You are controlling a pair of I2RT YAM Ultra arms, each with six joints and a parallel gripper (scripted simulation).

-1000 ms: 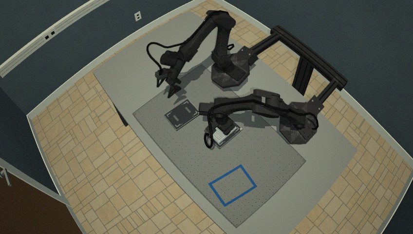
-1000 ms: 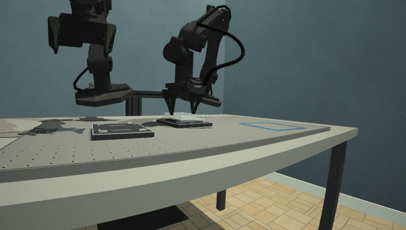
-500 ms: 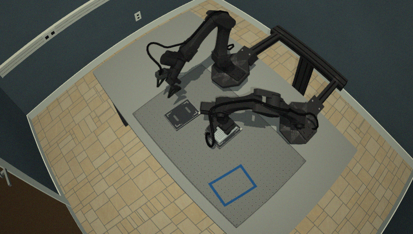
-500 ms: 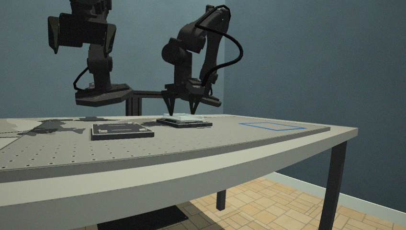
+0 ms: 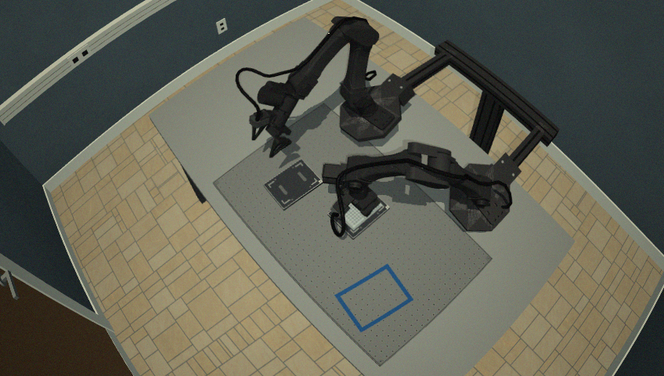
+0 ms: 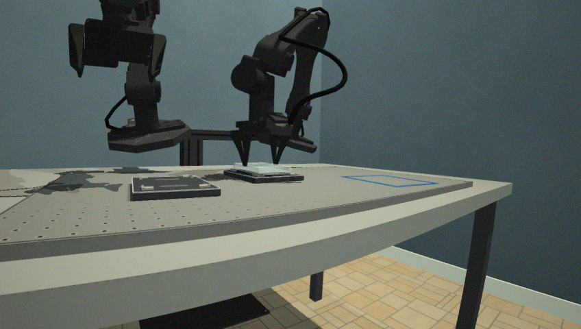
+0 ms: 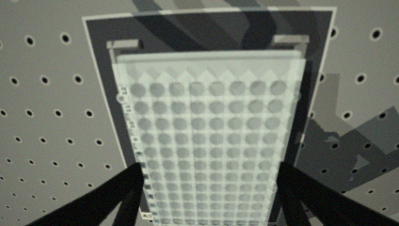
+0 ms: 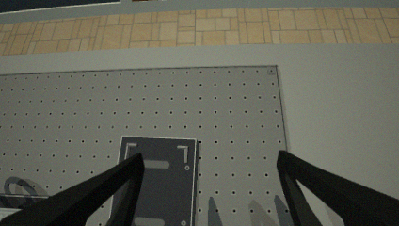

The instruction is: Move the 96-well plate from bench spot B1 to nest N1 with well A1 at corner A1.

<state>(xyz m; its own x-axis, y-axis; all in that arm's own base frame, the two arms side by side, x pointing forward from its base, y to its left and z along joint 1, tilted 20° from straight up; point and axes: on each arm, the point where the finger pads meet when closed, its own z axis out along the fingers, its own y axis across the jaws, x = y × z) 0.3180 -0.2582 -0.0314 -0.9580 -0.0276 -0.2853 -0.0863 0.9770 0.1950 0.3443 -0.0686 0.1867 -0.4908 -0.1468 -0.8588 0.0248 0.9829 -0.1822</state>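
My left hand is 10 mm above the 96-well plate. Also, from my left hand: A1 label: 70 mm behind, 60 mm to the left, 20 mm below.
My right hand is 320 mm to the right of the 96-well plate, 150 mm above it and 110 mm past it. From my right hand the other things lie so: A1 label: 380 mm to the left, 180 mm behind, 160 mm below.
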